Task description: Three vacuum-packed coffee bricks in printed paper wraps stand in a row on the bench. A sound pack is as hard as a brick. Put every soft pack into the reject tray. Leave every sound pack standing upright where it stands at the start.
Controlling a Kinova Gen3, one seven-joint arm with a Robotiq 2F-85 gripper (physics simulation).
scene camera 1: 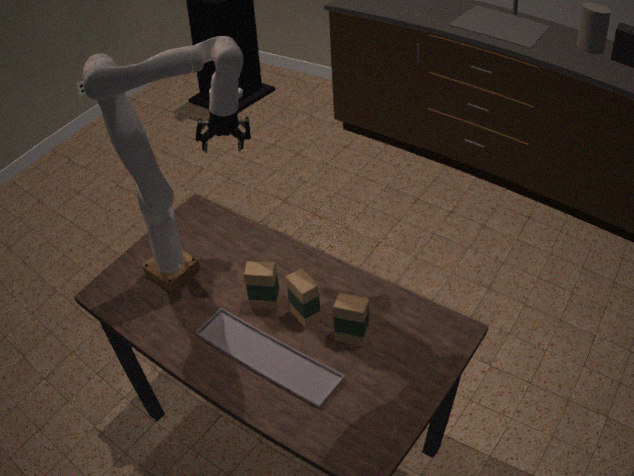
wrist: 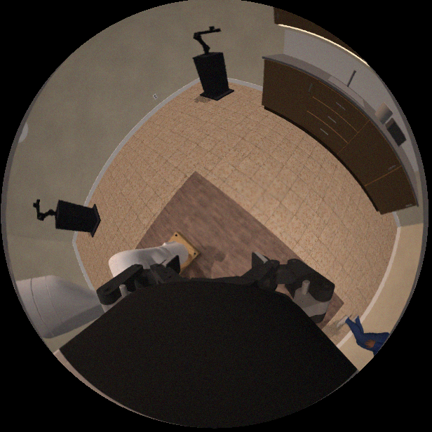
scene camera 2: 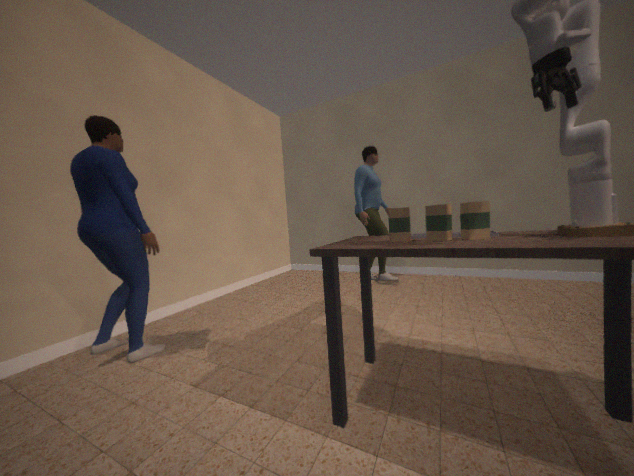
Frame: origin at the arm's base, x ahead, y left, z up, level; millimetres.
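Seen in the pictures: gripper, fingertip midpoint: [scene camera 1: 222,150] [scene camera 2: 562,108]; arm's base at its link origin: [scene camera 1: 170,262] [scene camera 2: 592,225].
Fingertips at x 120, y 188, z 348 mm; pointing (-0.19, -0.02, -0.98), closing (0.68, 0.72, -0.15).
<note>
Pixels of each thing's top centre, then the offset from my fingertips to it. Level surfaces: height alone.
- bench at its surface level: 381 mm down
- middle pack at its top centre: [scene camera 1: 301,280] [scene camera 2: 438,204] 324 mm ahead, 80 mm right, 240 mm down
- far pack at its top centre: [scene camera 1: 351,302] [scene camera 2: 398,208] 471 mm ahead, 67 mm right, 240 mm down
Three coffee packs in tan paper wraps with a green band stand upright in a row on the bench [scene camera 1: 204,220] [scene camera 2: 537,240]. The pack nearest the arm's base [scene camera 1: 262,282] [scene camera 2: 475,220], the middle pack [scene camera 1: 303,297] [scene camera 2: 438,222], turned at an angle, and the far pack [scene camera 1: 351,318] [scene camera 2: 399,224] stand apart. Their looks do not show which is soft. The long, pale reject tray [scene camera 1: 271,358] lies beside the row with no pack in it. My gripper [scene camera 1: 222,148] [scene camera 2: 560,105] [wrist: 215,262] is open, pointing down high above the bench, with nothing between its fingers.
The arm's base [scene camera 1: 171,270] [wrist: 187,250] stands on the bench at the end near the first pack. A kitchen counter [scene camera 1: 378,66] [wrist: 300,100] and a black stand [scene camera 1: 225,46] [wrist: 212,75] are beyond the bench. Two people [scene camera 2: 110,215] [scene camera 2: 368,189] stand in the room.
</note>
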